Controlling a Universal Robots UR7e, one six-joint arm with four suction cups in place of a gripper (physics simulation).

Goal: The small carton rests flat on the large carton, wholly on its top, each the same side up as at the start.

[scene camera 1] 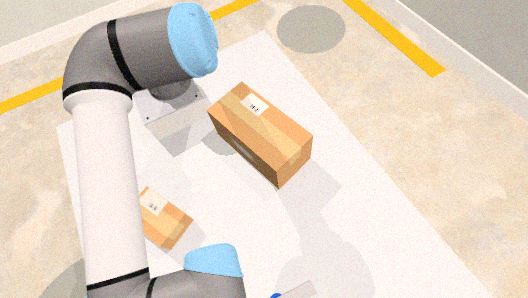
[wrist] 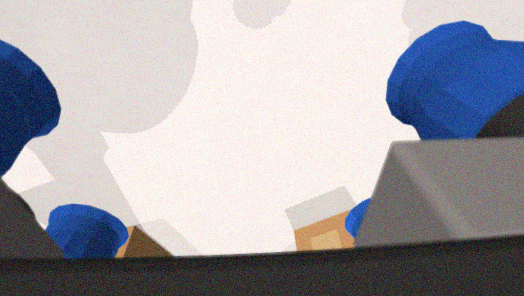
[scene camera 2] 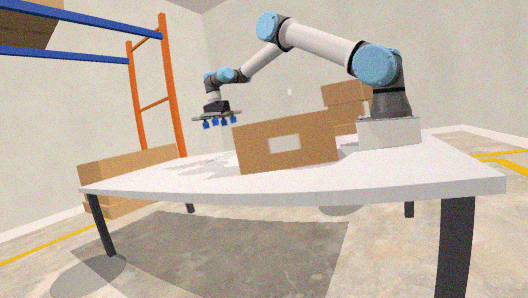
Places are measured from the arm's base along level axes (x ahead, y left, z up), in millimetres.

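Pixels of known places: hand at its tool point: (wrist: pixel 231 169) (scene camera 2: pixel 220 125); arm's base at its link origin: (scene camera 1: pixel 170 84) (scene camera 2: pixel 391 116).
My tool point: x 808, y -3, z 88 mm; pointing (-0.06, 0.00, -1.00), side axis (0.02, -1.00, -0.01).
Note:
For each thing: its top centre in the pictures, then the offset to it from my tool point. Level surfaces: height alone.
- small carton at its top centre: (wrist: pixel 346 279) (scene camera 1: pixel 152 214) 171 mm right, 379 mm back, 106 mm down
- large carton at its top centre: (scene camera 1: pixel 257 122) (scene camera 2: pixel 282 117) 211 mm left, 479 mm back, 30 mm down
- white table at its surface level: 182 mm down
The small carton (scene camera 1: pixel 167 222) (wrist: pixel 325 241) lies flat on the white table, label up, partly covered by the arm in scene camera 1. It does not show in scene camera 2. The large carton (scene camera 1: pixel 260 132) (scene camera 2: pixel 285 142) (wrist: pixel 142 246) stands apart from it on the table, with its label and tape strip on top. Small parts of both cartons show at the bottom of the wrist view. My suction gripper (scene camera 1: pixel 276 295) (scene camera 2: pixel 219 123) (wrist: pixel 227 157) hangs in the air above the table, beyond the cartons from the arm's base. Its blue cups are open and hold nothing.
The arm's base block (scene camera 1: pixel 175 120) (scene camera 2: pixel 390 132) stands on the white table (scene camera 1: pixel 400 240) (scene camera 2: pixel 425 170) near the large carton. The upper arm passes over the small carton. Stacked cartons (scene camera 2: pixel 345 94) stand behind the table. An orange and blue rack (scene camera 2: pixel 172 100) and more cartons (scene camera 2: pixel 130 159) are at the left.

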